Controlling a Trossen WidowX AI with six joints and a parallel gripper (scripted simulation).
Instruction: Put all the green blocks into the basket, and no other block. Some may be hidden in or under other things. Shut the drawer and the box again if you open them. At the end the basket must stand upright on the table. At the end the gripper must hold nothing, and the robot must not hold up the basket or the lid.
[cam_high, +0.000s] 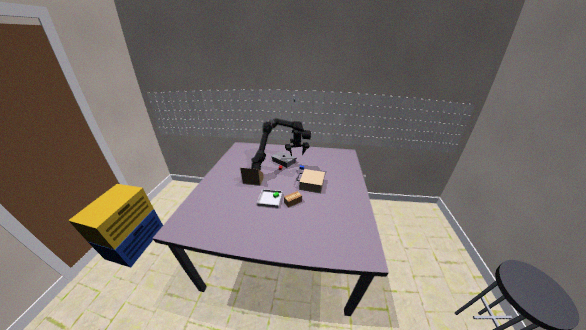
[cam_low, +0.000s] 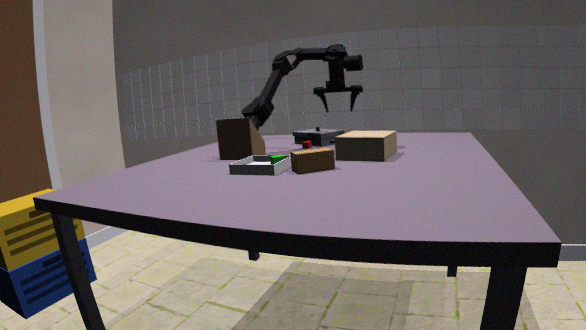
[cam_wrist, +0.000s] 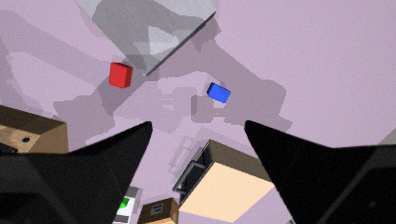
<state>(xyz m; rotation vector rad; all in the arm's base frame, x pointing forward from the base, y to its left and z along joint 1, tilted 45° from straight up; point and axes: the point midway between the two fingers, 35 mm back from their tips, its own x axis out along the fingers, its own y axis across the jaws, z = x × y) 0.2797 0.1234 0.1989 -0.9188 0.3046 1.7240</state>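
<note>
Right now my hand is 6 cm short of the small brown box, 40 cm to the left of it and 13 cm above it. From my hand the other things lie so: red block: 14 cm behind, 3 cm to the right, 16 cm below; then flat lid: 14 cm behind, 10 cm to the left, 12 cm below; then tray: 9 cm behind, 41 cm to the right, 16 cm below.
</note>
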